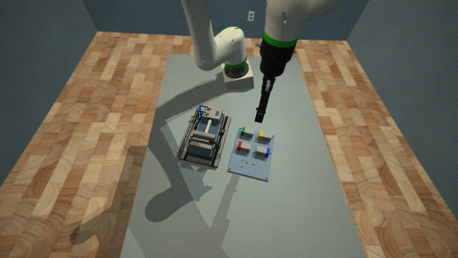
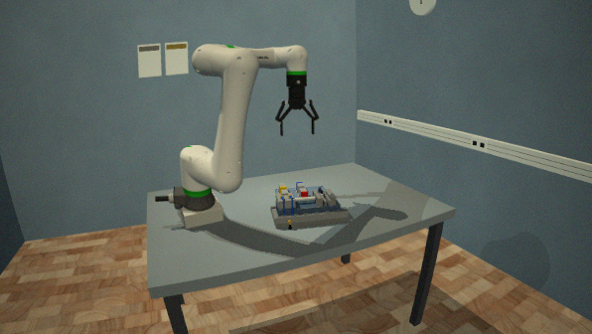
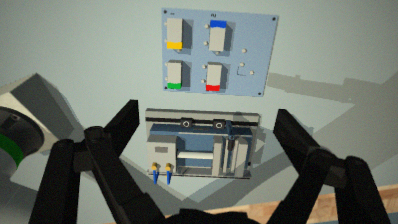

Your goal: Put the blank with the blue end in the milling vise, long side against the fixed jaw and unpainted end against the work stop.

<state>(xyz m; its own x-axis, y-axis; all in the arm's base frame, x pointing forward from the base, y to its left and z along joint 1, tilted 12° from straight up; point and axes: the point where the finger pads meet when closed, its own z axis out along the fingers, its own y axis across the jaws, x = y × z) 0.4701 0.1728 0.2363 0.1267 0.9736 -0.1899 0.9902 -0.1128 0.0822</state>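
Right now my hand is 320 mm above the plate, 30 mm short of it and 10 mm to the right of it. Also, from my hand: red-ended blank: 290 mm below, 30 mm to the right, 20 mm ahead; then work stop: 230 mm below, 180 mm to the right, 50 mm ahead; then green-ended blank: 290 mm below, 70 mm behind, 20 mm to the right.
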